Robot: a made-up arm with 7 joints.
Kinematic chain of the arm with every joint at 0, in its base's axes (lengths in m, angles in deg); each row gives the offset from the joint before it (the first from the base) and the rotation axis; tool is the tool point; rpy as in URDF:
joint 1: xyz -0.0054 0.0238 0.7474 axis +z
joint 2: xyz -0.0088 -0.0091 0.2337 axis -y
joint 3: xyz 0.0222 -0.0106 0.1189 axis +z
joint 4: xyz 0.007 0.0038 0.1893 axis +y
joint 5: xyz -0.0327 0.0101 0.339 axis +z
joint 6: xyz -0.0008 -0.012 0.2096 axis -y
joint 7: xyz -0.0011 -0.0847 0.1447 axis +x
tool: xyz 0.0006 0.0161 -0.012 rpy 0 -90 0
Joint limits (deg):
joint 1: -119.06..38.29
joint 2: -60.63..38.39
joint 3: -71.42..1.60
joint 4: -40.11..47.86
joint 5: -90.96..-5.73
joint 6: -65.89..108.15
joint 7: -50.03..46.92
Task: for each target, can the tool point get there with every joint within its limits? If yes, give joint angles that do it. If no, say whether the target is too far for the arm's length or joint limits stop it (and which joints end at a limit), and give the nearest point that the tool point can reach.
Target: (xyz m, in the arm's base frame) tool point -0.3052 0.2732 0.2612
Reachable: no: joint limits stop it (at a limit: joint 2, joint 4, joint 6, joint 7) | nearest point -0.5497 0.4766 1.1509 | short by 0.945 m
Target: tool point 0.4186 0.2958 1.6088
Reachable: yes | joints -101.84 10.02 -48.81 -33.30 -51.36 84.34 -22.32
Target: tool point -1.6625 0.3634 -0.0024
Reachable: no: too far | nearest point -0.8094 0.1886 1.1826 | short by 1.471 m
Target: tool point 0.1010 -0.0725 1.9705
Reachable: yes | joints -16.67 -9.74 -30.80 0.78 -14.34 -5.18 28.30
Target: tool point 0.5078 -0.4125 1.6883
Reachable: yes | joints -39.40 -51.60 -16.09 -4.30 -75.56 -13.20 -8.82
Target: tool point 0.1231 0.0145 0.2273
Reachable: no: joint limits stop it (at a limit: joint 2, joint 3, joint 4, joint 5, joint 6, joint 7) | nearest point 0.8201 -0.0359 0.8233 | short by 0.918 m
